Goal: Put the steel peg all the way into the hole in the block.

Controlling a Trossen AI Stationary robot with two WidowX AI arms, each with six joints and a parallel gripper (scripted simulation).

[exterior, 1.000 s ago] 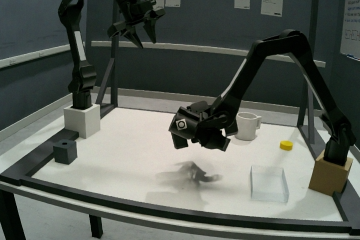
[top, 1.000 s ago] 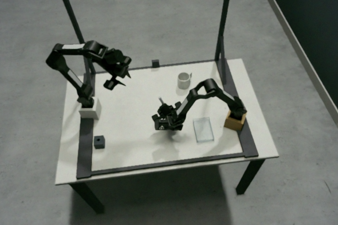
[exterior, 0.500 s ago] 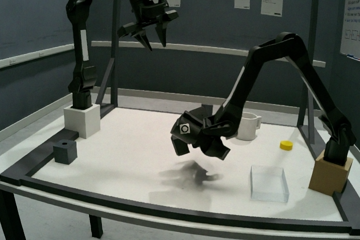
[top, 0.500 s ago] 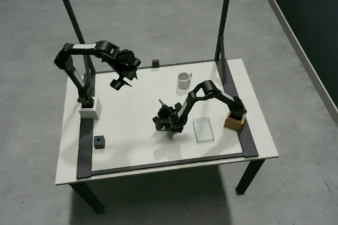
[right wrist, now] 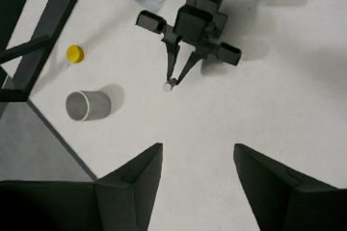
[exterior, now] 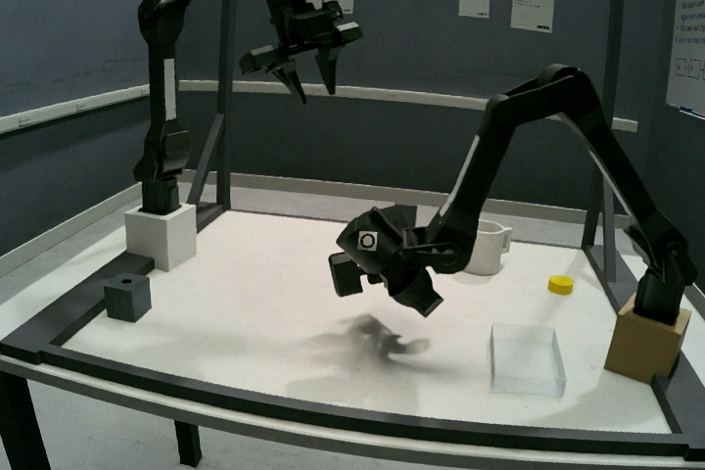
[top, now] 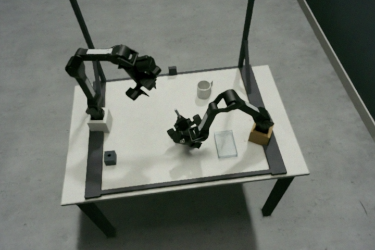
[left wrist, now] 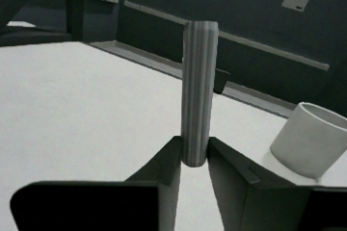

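Now: the steel peg 4 cm behind my right hand, 12 cm to the left of it and 24 cm below it. From my right hand the other things lie so: white mug 28 cm behind, 24 cm to the left, 32 cm below; then clear box 6 cm ahead, 38 cm to the left, 35 cm below; then dark block 20 cm ahead, 21 cm to the right, 31 cm below.
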